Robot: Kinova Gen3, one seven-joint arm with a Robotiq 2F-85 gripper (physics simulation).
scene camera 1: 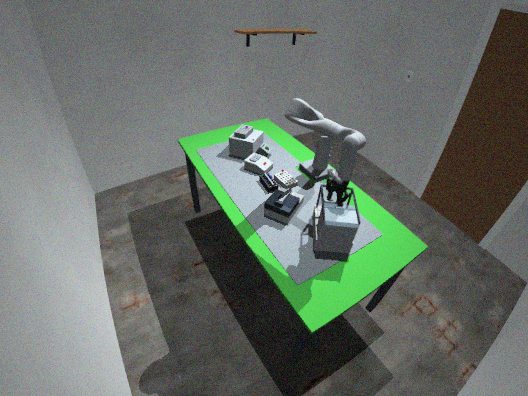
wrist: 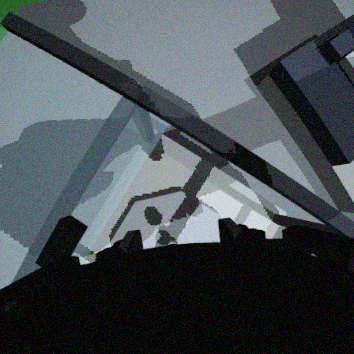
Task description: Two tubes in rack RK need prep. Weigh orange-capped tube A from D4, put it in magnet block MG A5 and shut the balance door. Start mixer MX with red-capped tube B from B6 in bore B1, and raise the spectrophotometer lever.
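The balance [scene camera 1: 334, 241] [wrist: 100, 65] stands at the near right of the mat, with dark frame bars and clear walls. My gripper [scene camera 1: 335, 201] [wrist: 180, 240] points down at the top of its chamber, fingers partly apart, with nothing seen between them. The pan [wrist: 135, 215] shows through the opening under shadows. Orange-capped tube A does not show in either view. The pale rack [scene camera 1: 285, 179] stands mid-mat with a red cap [scene camera 1: 282, 171] at its back edge. A small black block [scene camera 1: 268, 183] with a blue spot is beside it. I cannot tell the balance door's state.
A dark-topped box [scene camera 1: 282, 204] [wrist: 320, 100] with a raised lever-like part stands left of the balance. A white device [scene camera 1: 257, 164] with a red spot, a small device with a green spot [scene camera 1: 266, 148] and a large pale box [scene camera 1: 242, 146] stand farther back on the grey mat [scene camera 1: 295, 260].
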